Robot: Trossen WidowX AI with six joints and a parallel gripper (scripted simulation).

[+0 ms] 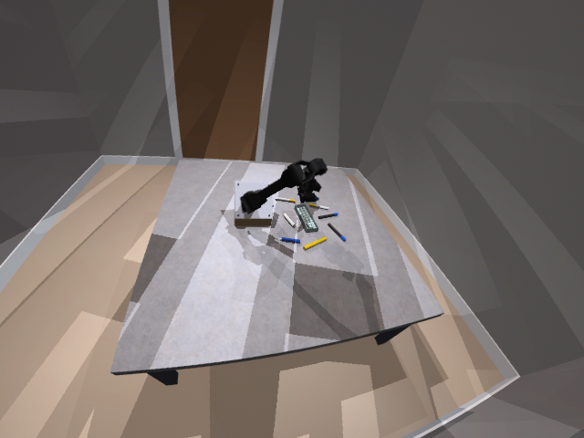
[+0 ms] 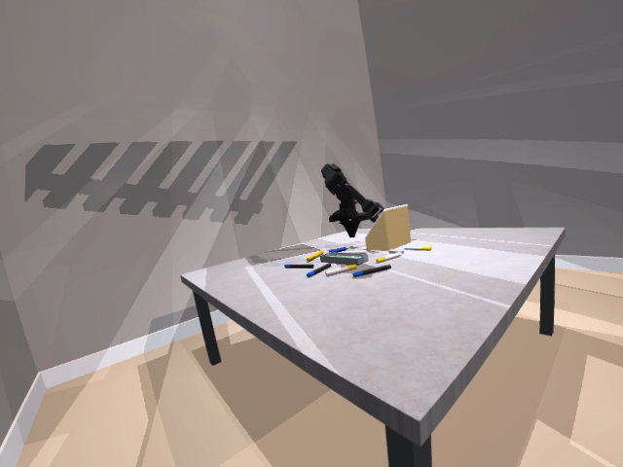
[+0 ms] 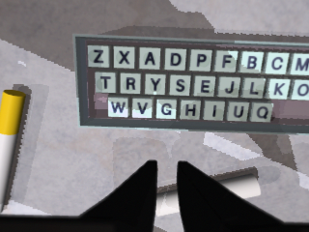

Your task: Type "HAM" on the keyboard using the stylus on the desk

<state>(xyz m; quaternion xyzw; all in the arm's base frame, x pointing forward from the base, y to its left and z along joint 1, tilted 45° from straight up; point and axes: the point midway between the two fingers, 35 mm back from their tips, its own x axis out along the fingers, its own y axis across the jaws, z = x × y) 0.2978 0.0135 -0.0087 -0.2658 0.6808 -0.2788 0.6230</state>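
The blue stylus lies 180 mm to the right of my gripper tip, 140 mm behind it and 90 mm below it. The rest, counted from my gripper tip: M key: 110 mm to the right, 80 mm below, 50 mm ahead.
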